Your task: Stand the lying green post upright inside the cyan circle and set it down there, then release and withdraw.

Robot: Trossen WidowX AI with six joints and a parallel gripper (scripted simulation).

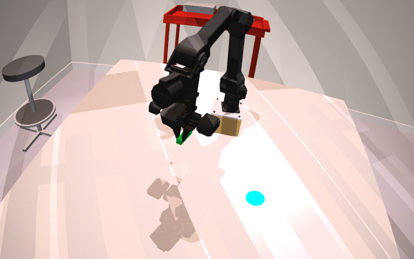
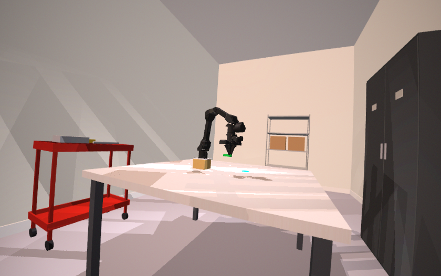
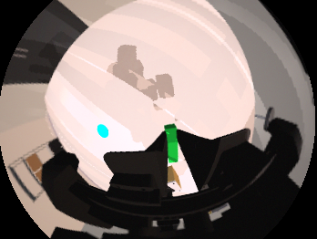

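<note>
Now: the cyan circle 230 mm to the left of my gripper tip, 140 mm below it and 90 mm ahead of it. Also, from my gripper tip: green post: 20 mm behind, 10 mm to the left.
</note>
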